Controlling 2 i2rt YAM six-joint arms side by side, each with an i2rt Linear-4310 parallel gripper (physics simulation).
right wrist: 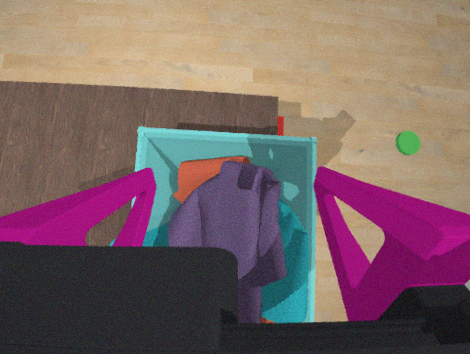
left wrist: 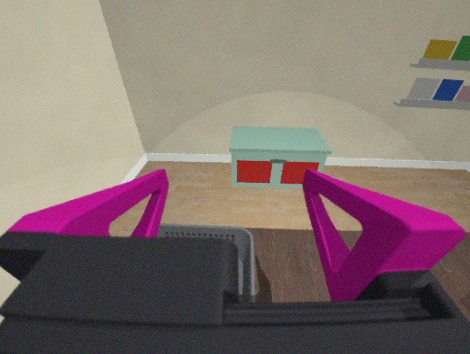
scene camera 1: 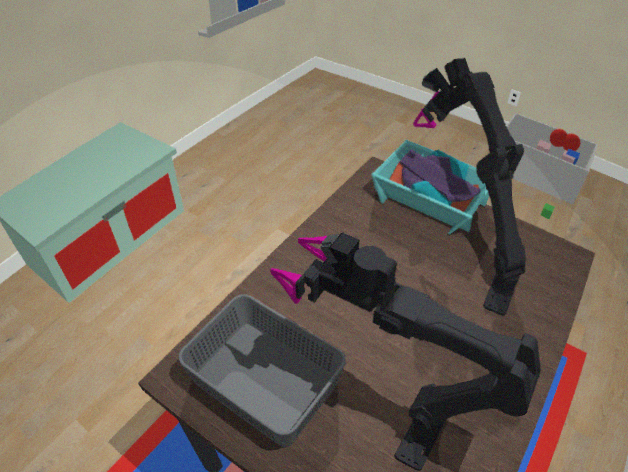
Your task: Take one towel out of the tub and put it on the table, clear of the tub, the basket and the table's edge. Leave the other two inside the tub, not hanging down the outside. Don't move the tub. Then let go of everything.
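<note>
The turquoise tub (scene camera 1: pixel 421 204) (right wrist: pixel 140 155) stands at the table's far end. Inside lie a crumpled purple towel (scene camera 1: pixel 431 172) (right wrist: pixel 230 215) on top, an orange towel (scene camera 1: pixel 397 174) (right wrist: pixel 200 172) and a teal towel (scene camera 1: pixel 430 191) (right wrist: pixel 295 280), both partly covered. My right gripper (scene camera 1: pixel 425 108) (right wrist: pixel 234 176) is open and empty, pointing down above the tub; its fingers appear at either side of the tub in the right wrist view, which hides the tub's near part. My left gripper (scene camera 1: pixel 285 255) (left wrist: pixel 235 176) is open and empty, raised near the grey basket (scene camera 1: pixel 299 337) (left wrist: pixel 215 228).
The basket stands at the near end of the brown table (scene camera 1: pixel 421 258) (right wrist: pixel 75 125). A green cabinet (scene camera 1: pixel 86 177) (left wrist: pixel 275 140) stands on the floor beyond the table's long edge. A grey toy bin (scene camera 1: pixel 548 172) and a green block (scene camera 1: pixel 547 210) (right wrist: pixel 408 142) are on the floor past the tub.
</note>
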